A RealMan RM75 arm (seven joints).
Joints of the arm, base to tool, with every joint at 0 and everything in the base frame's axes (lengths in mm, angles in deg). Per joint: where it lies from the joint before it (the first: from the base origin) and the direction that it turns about. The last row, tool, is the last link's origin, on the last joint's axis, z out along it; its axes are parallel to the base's.
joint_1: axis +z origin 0 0 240.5
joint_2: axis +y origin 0 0 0
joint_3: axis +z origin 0 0 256
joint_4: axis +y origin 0 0 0
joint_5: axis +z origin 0 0 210
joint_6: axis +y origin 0 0 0
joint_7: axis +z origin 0 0 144
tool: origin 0 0 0
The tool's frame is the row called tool.
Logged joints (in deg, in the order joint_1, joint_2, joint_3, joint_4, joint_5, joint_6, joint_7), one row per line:
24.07 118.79 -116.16 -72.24 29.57 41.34 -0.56
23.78 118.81 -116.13 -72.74 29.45 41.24 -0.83
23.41 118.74 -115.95 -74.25 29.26 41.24 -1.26
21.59 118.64 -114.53 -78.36 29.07 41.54 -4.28
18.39 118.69 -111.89 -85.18 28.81 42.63 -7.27
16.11 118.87 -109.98 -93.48 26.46 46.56 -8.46
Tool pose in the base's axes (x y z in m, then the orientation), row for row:
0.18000 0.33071 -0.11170 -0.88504 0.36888 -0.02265 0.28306
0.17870 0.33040 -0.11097 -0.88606 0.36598 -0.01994 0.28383
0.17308 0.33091 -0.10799 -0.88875 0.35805 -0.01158 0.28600
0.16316 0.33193 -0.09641 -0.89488 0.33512 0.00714 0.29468
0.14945 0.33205 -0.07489 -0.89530 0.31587 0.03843 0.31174
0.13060 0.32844 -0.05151 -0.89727 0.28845 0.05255 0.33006
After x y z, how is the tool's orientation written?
As a quaternion, x y z w.
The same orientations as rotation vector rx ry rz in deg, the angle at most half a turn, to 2 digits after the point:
-135.75 56.58 -3.47
-135.86 56.11 -3.06
-136.12 54.84 -1.77
-136.46 51.10 1.09
-135.38 47.76 5.81
-134.46 43.23 7.87

